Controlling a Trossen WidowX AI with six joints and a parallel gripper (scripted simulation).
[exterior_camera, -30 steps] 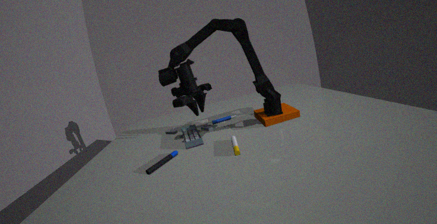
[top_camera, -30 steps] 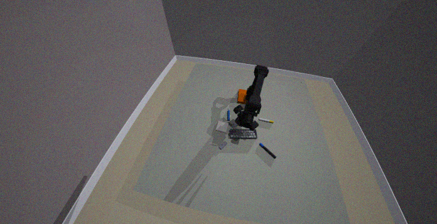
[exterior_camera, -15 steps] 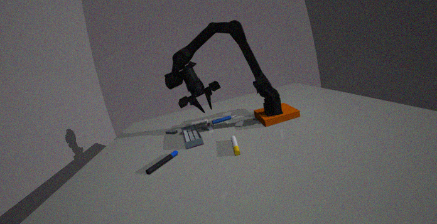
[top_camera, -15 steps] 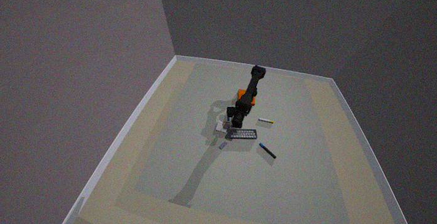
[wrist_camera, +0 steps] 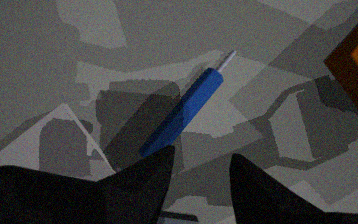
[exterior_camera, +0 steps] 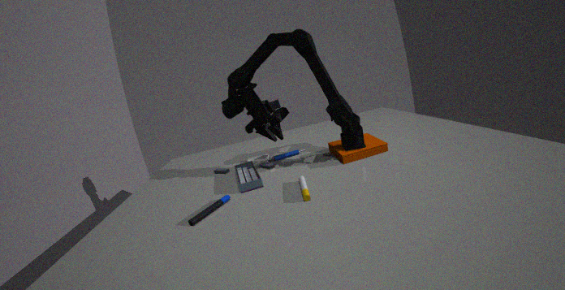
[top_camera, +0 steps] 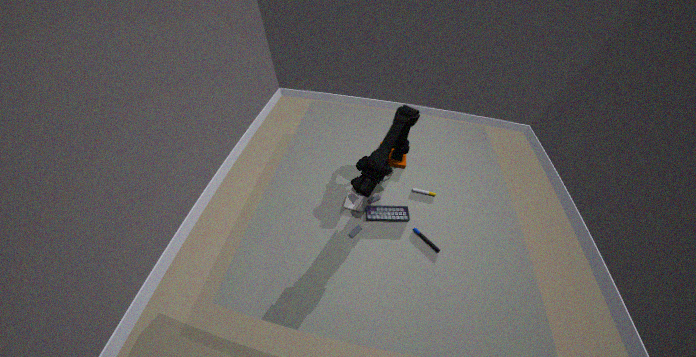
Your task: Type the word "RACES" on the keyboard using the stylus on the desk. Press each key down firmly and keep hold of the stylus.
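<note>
Right now the blue stylus is 70 mm below my gripper tip, 40 mm behind it and 30 mm to the right of it. The rest, counted from my gripper tip: grey block (240 mm ahead, 70 mm below, 20 mm to the left); then white-and-yellow marker (290 mm to the left, 80 mm behind, 70 mm below); then white pad (110 mm ahead, 70 mm below, 30 mm to the right).
</note>
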